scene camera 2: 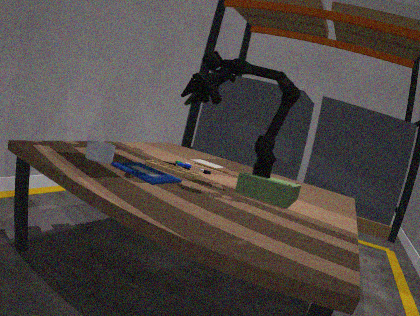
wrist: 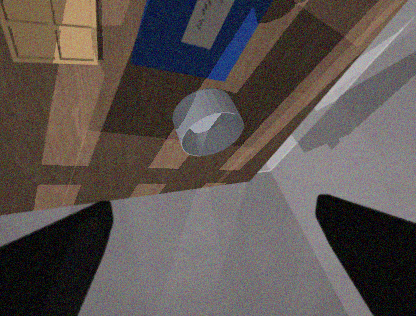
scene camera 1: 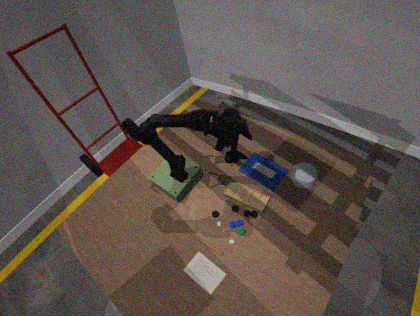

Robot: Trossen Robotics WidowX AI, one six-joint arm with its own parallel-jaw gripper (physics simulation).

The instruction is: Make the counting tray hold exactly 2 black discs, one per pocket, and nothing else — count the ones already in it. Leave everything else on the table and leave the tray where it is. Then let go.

My gripper is open, with nothing in its grasp. The table carries a tan counting tray and a grey bowl.
My gripper also shows in the wrist view and in scene camera 1.
